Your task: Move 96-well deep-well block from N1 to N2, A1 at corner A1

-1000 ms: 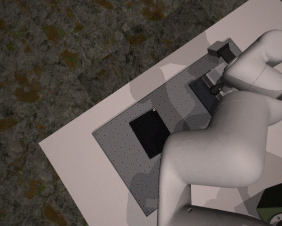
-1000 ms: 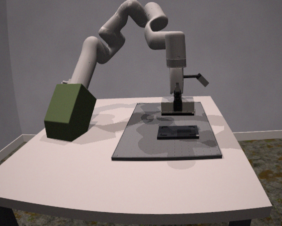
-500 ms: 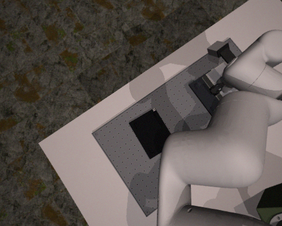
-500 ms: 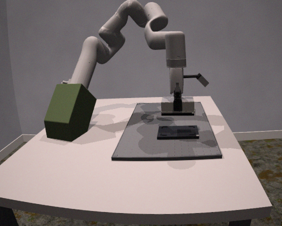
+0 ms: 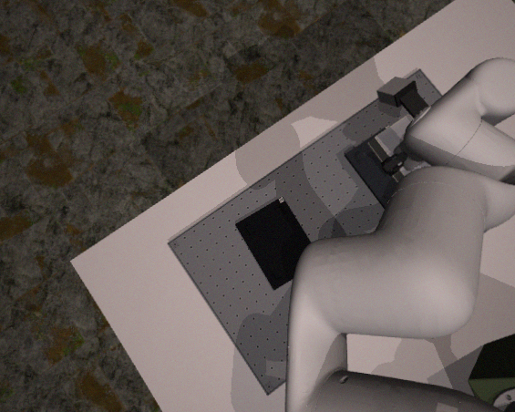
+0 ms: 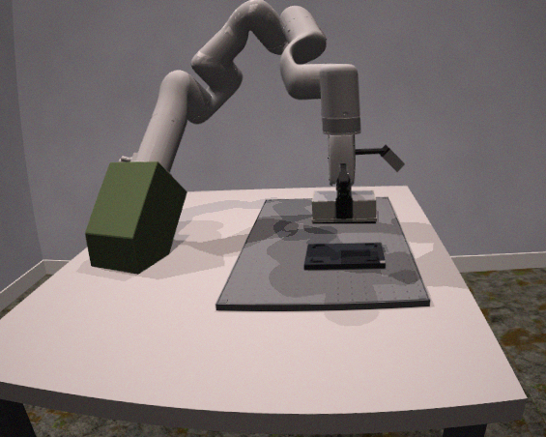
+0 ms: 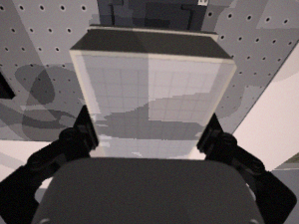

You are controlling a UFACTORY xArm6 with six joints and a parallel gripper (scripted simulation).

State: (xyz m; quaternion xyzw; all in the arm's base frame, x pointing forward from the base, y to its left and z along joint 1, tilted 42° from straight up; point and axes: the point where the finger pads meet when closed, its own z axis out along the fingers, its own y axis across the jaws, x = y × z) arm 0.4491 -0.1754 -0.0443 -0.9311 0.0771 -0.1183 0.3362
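My gripper is now 10 cm above the nest N2. The rest, counted from my hand: black nest: 29 cm to the left, 10 cm below, 2 cm ahead; then deep-well block: right at my hand.
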